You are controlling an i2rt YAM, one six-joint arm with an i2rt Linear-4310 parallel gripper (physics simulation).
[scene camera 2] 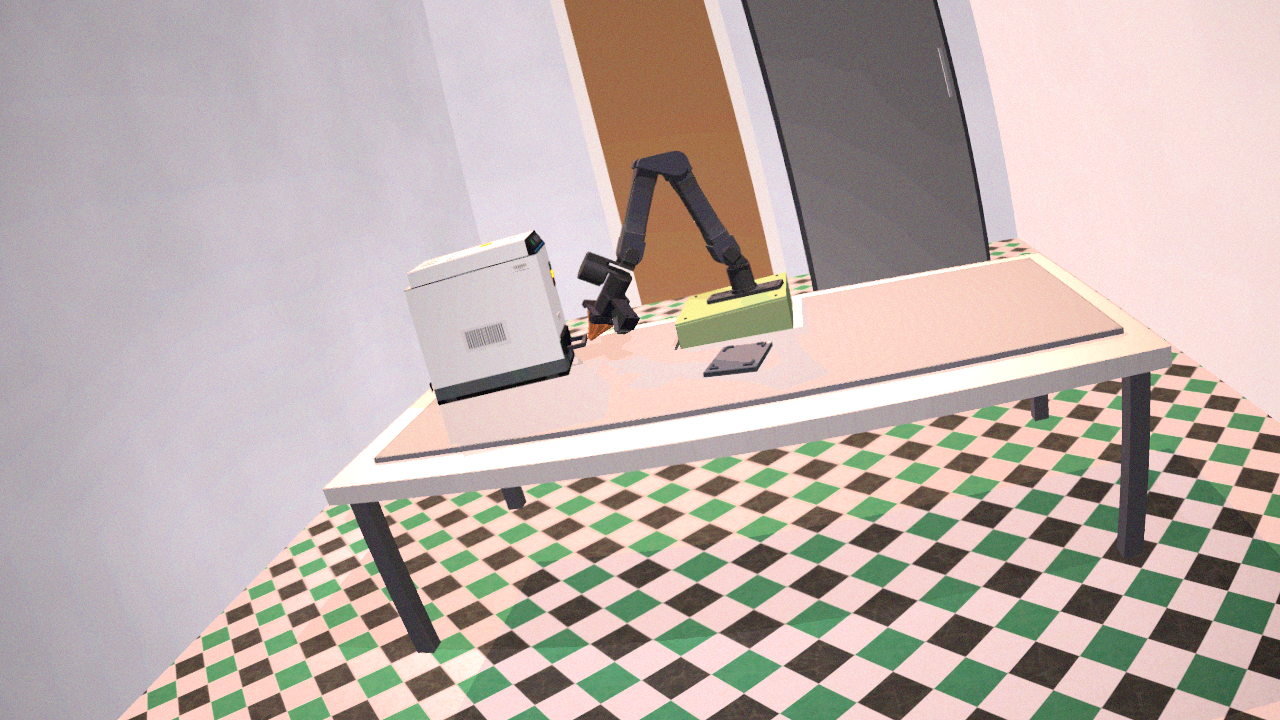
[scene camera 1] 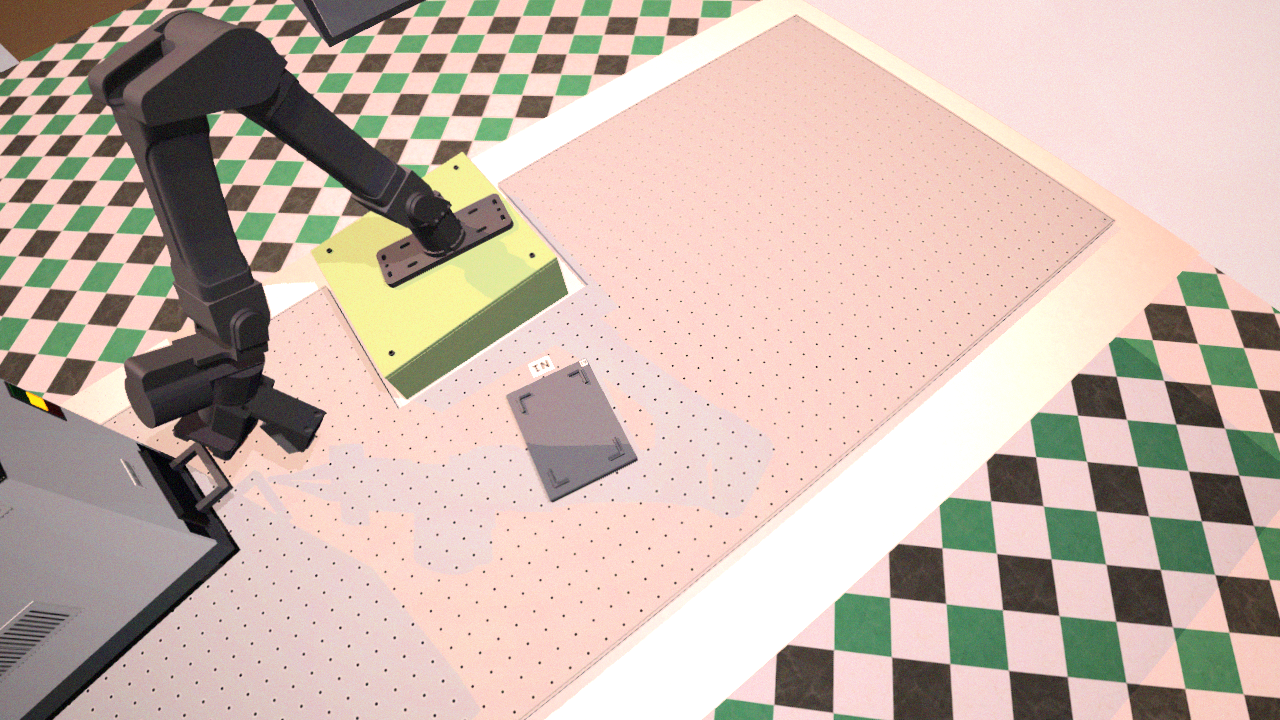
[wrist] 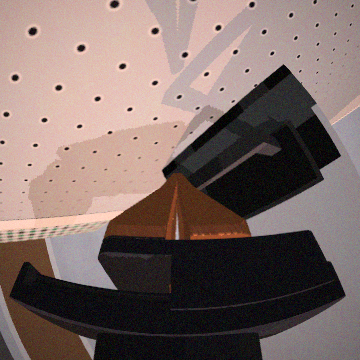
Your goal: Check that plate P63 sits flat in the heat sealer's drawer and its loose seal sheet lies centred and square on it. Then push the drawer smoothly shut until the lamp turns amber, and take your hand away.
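Seen in the pictures: gripper, fingertip midpoint: (scene camera 2: 590, 339) (scene camera 1: 216, 452) (wrist: 176, 180); arm's base at its link origin: (scene camera 2: 745, 293) (scene camera 1: 445, 241).
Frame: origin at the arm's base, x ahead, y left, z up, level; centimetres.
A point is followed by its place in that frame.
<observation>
The heat sealer (scene camera 1: 80, 501) {y -40.7, x 27.1, z 16.6 cm} (scene camera 2: 487, 322) {y -55.9, x 32.6, z 10.8 cm} stands at the left end of the table. Its black drawer front (scene camera 1: 170, 474) {y -43.6, x 16.7, z 0.0 cm} is close against the housing, with a loop handle (scene camera 1: 217, 468) (scene camera 2: 579, 341) sticking out. I cannot tell whether it is fully flush. The yellow section of the sealer's lamp (scene camera 1: 36, 401) {y -45.8, x 12.2, z 16.1 cm} (scene camera 2: 552, 274) {y -45.9, x 12.1, z 15.8 cm} is bright. Plate P63 and its seal sheet do not show. My gripper (wrist: 176, 180) {y -38.6, x 15.1, z -2.2 cm} (scene camera 2: 592, 334) {y -38.6, x 15.1, z -2.2 cm} is shut and empty, its orange fingertips near the handle; contact cannot be told. The fingertips are hidden in scene camera 1.
A dark grey tray with corner brackets (scene camera 1: 572, 425) {y 4.8, x 32.7, z -5.8 cm} (scene camera 2: 739, 357) {y 4.8, x 33.4, z -5.8 cm} lies on the perforated table mat (scene camera 1: 805, 205) {y 52.6, x 16.2, z -7.0 cm}, beside an IN label (scene camera 1: 541, 365) {y 4.6, x 21.8, z -7.0 cm}. The arm's yellow-green base block (scene camera 1: 465, 286) {y -0.1, x 9.2, z 0.0 cm} (scene camera 2: 735, 322) {y -0.2, x 14.1, z -3.3 cm} stands behind it.
</observation>
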